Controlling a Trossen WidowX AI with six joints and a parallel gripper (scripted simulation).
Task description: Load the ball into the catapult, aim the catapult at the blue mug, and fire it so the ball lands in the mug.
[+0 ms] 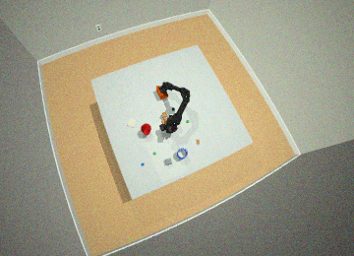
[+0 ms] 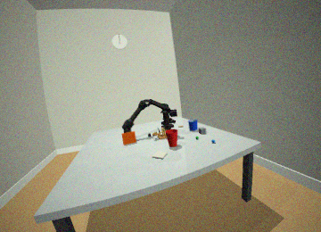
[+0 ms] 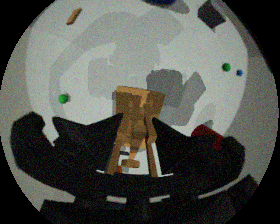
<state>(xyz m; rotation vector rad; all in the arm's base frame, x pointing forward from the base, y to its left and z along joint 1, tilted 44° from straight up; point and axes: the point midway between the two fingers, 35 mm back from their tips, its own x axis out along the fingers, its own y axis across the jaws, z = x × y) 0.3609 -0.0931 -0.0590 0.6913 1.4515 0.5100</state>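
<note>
Now: the dark ball 15 cm behind my gripper tip, 13 cm to the left of it and 2 cm below it. Round my gripper tip: wooden catapult 6 cm behind, 3 cm to the left, 2 cm above; blue mug 28 cm ahead, 3 cm to the right; red cup 21 cm to the right, 7 cm behind.
</note>
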